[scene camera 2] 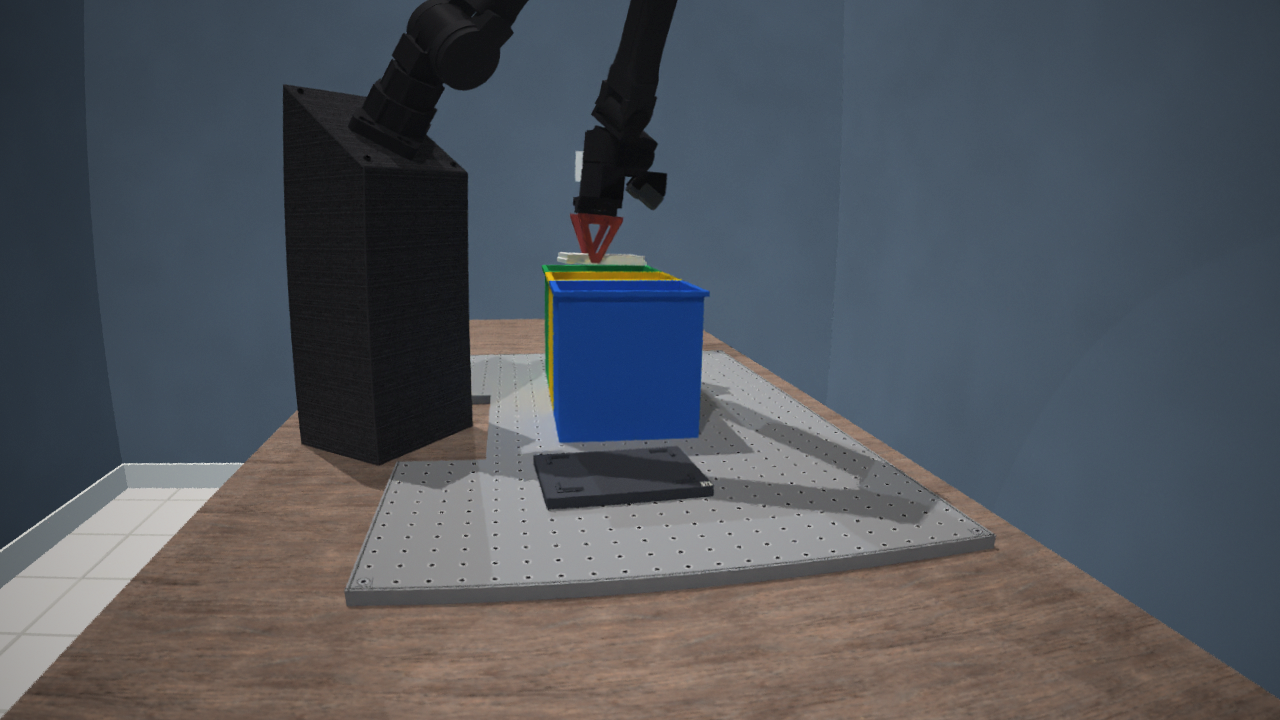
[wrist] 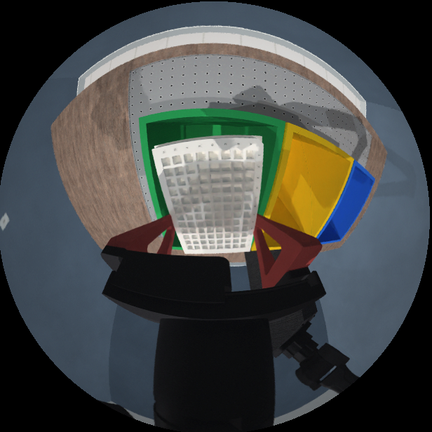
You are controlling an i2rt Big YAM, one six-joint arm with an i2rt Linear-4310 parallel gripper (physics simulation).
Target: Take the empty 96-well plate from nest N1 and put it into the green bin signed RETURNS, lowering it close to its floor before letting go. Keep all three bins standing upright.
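Frame: origin at the arm's base, x ahead, y left, z up, level; metres.
Seen in the pictures: gripper, between the fingertips: (scene camera 2: pixel 591 261); arm's base, origin of its link: (scene camera 2: pixel 389 130).
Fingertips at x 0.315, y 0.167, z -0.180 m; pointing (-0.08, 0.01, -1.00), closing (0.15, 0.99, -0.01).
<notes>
Pixels of each thing's top centre, then the offset from my fingertips to it. "spot": a spot on its surface instead. Level surfaces: height alone.
- white 96-well plate, a spot on its surface: (scene camera 2: pixel 626 259) spot: 0.043 m ahead, 0.044 m right, 0.005 m up
- green bin, a spot on its surface: (scene camera 2: pixel 599 267) spot: 0.032 m ahead, 0.058 m left, 0.015 m down
- black nest, centre of its top: (scene camera 2: pixel 618 467) 0.100 m back, 0.434 m right, 0.177 m down
- yellow bin, a spot on its surface: (scene camera 2: pixel 617 276) spot: 0.019 m ahead, 0.075 m right, 0.018 m down
- blue bin, centre of its top: (scene camera 2: pixel 624 285) 0.035 m back, 0.258 m right, 0.012 m down
- grey perforated board, height of its surface: 0.191 m down
My gripper (scene camera 2: pixel 596 257) (wrist: pixel 213 217) is shut on the white 96-well plate (scene camera 2: pixel 626 259) (wrist: pixel 212 195), with one red finger at each long side. The plate is roughly level, a little above the rim of the green bin (scene camera 2: pixel 599 267) (wrist: pixel 215 114). In the wrist view it lies over the bin's opening, with green rim showing at its left, right and far side. The near part of the opening is hidden by the plate and fingers. The green bin stands upright; its sign does not show. The black nest (scene camera 2: pixel 622 479) in front of the blue bin holds no plate.
The yellow bin (scene camera 2: pixel 617 276) (wrist: pixel 320 165) stands upright beside the green one, and the blue bin (scene camera 2: pixel 626 367) (wrist: pixel 350 205) upright beyond it. All stand on the grey perforated board (scene camera 2: pixel 429 546) (wrist: pixel 180 80). The black arm pedestal (scene camera 2: pixel 416 304) stands left in the scene view.
</notes>
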